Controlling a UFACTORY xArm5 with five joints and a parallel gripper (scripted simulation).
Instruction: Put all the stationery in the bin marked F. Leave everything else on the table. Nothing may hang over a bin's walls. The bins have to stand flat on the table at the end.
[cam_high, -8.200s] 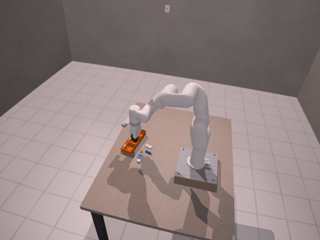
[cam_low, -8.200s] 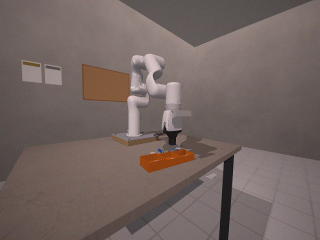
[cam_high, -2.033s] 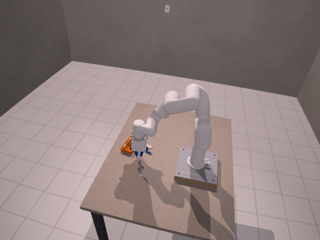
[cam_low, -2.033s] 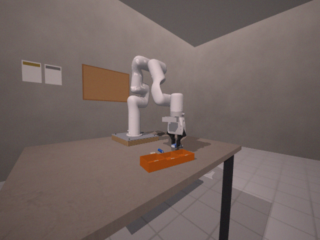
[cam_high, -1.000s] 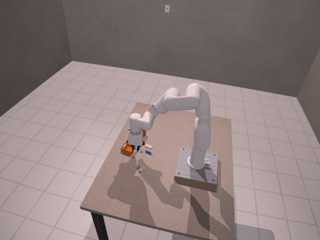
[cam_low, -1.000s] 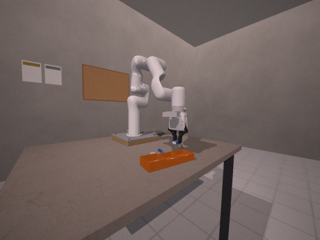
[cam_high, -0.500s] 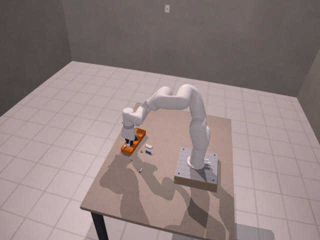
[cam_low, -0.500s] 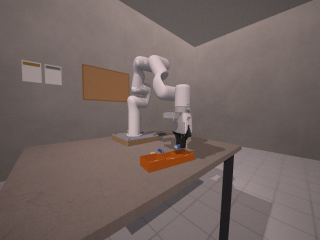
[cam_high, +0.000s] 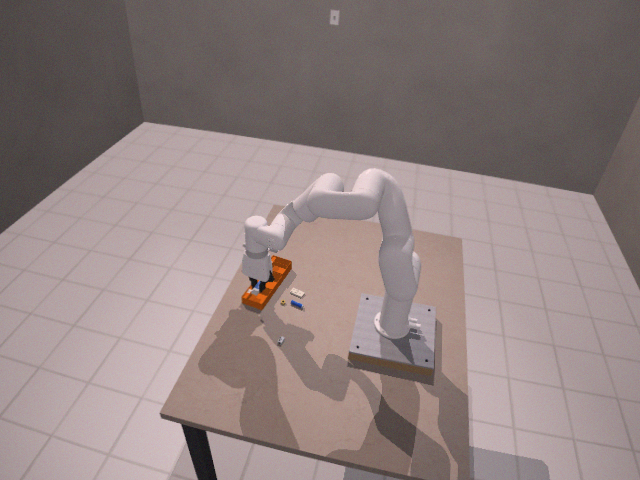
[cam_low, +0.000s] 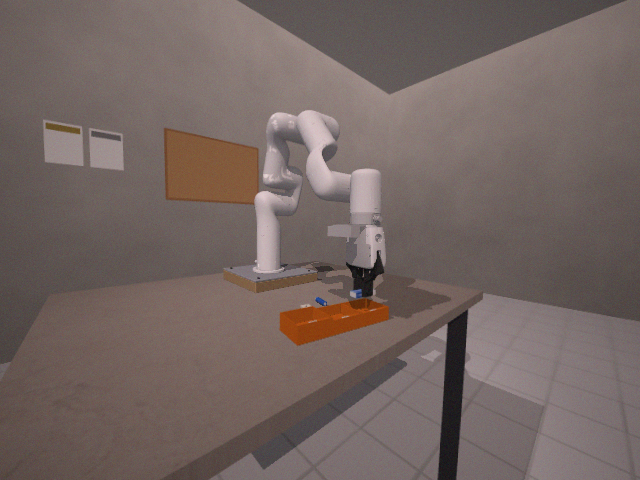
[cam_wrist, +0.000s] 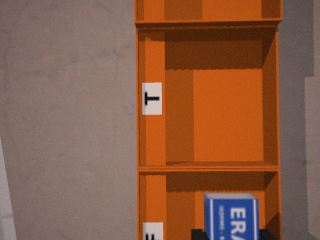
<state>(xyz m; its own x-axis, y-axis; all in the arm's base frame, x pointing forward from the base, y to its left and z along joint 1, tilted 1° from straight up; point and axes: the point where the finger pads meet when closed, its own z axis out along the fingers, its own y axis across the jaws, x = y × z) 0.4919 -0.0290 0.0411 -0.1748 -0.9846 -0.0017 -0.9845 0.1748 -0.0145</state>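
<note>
My gripper is now 13 cm past the grey item, 17 cm to the right of it and 7 cm above it. Round my hand: brass hex nut: 9 cm behind, 1 cm to the right, 7 cm below; blue eraser: 1 cm to the left, 1 cm below; bin: 1 cm behind, 8 cm to the right, 6 cm below.
</note>
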